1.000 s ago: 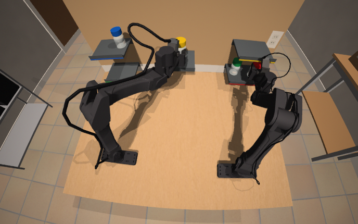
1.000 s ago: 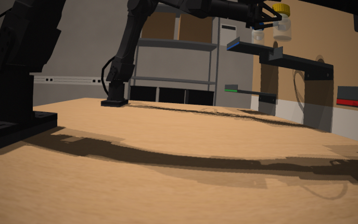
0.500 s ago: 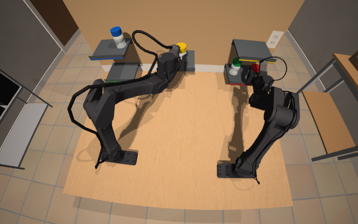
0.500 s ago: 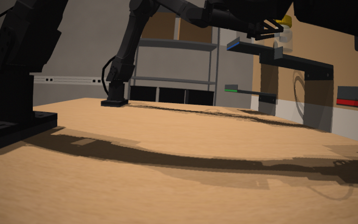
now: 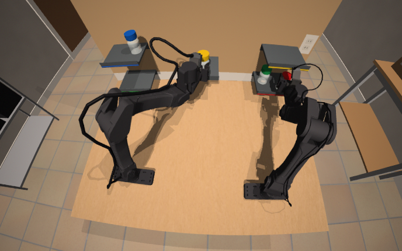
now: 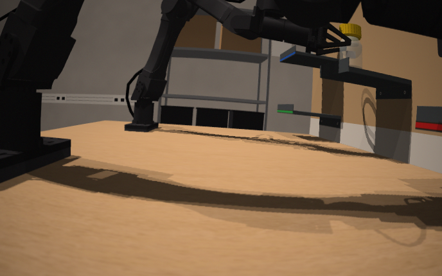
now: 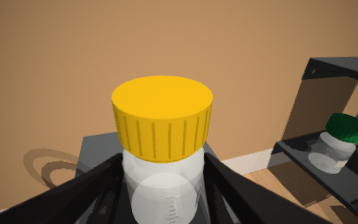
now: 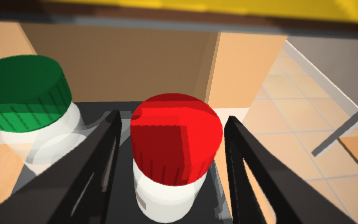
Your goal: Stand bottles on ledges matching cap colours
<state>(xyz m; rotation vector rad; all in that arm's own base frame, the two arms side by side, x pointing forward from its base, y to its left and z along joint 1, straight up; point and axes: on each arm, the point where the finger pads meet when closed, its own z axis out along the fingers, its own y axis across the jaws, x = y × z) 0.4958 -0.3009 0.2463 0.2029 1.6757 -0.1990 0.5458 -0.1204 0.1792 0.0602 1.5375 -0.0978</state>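
The red-capped bottle is 5 cm below my right hand. From my right hand the other things lie so: blue-capped bottle 77 cm to the left, 14 cm above, 1 cm behind; green-capped bottle 10 cm to the left, 5 cm below, 4 cm ahead; yellow-capped bottle 44 cm to the left, 5 cm above, 3 cm behind.
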